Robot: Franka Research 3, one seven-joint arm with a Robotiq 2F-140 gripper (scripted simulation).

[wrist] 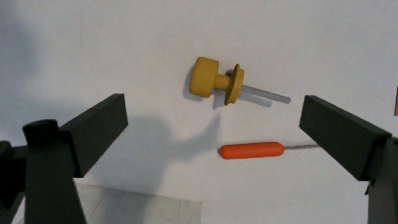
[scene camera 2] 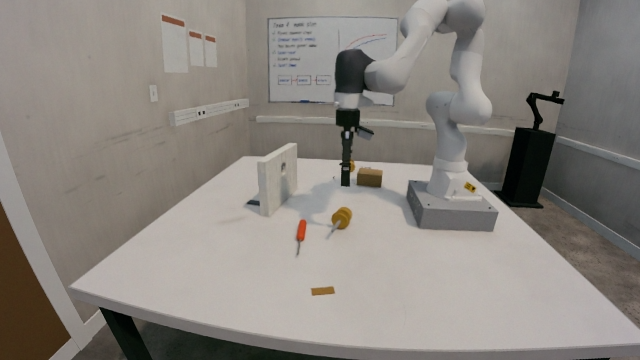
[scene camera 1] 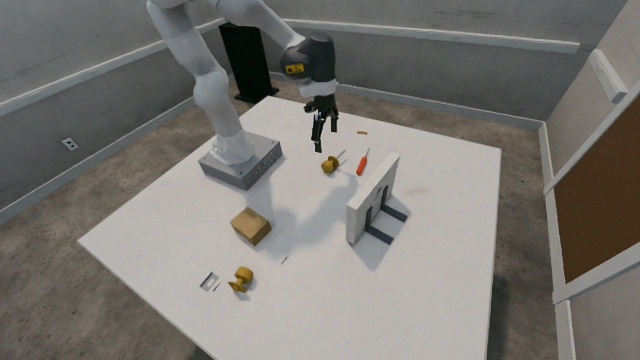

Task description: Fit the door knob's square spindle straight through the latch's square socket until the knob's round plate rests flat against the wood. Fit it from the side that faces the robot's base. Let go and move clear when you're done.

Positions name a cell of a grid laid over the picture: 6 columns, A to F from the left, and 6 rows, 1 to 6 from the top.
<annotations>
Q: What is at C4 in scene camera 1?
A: A cardboard box.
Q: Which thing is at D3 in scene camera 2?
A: The gripper.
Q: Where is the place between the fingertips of the gripper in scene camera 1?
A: D3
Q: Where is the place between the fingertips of the gripper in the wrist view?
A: D3
</annotations>
